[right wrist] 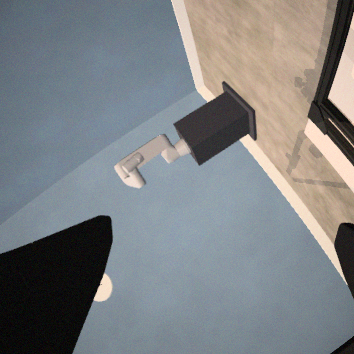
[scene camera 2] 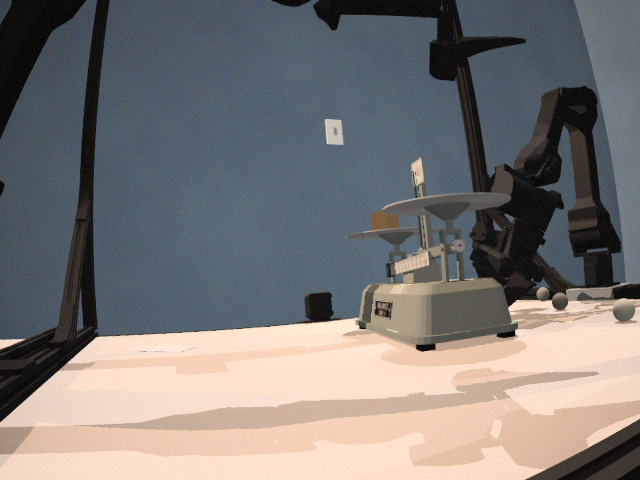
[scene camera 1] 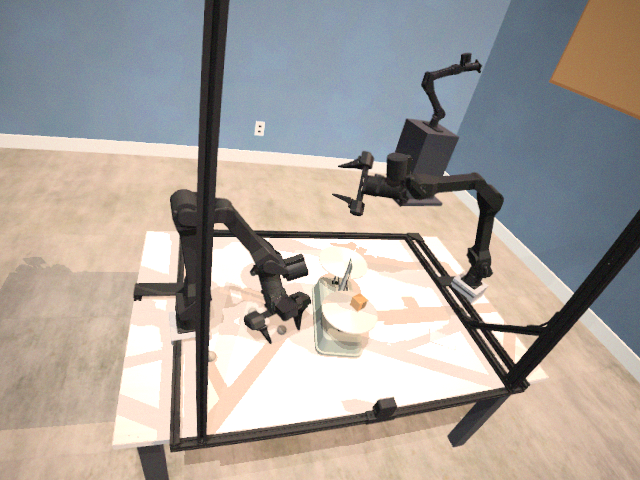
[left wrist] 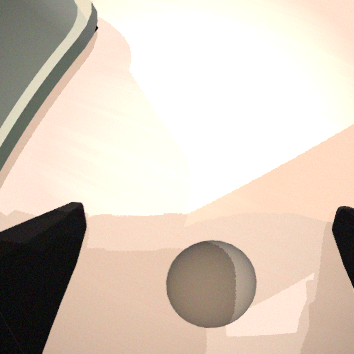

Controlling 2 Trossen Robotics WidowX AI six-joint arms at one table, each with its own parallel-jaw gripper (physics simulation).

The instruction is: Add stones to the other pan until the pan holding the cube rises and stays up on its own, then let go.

Labels:
My left gripper shows in scene camera 2 (488, 311), in scene camera 1 and in the left wrist view; in the right wrist view it is out of frame. A grey balance scale shows in scene camera 2 (424, 309), in scene camera 1 and in the left wrist view; in the right wrist view it is out of frame. The same spot on my left gripper: (left wrist: 47, 246) is (scene camera 1: 297, 322). One and the same spot on the grey balance scale: (left wrist: 45, 45) is (scene camera 1: 318, 341).

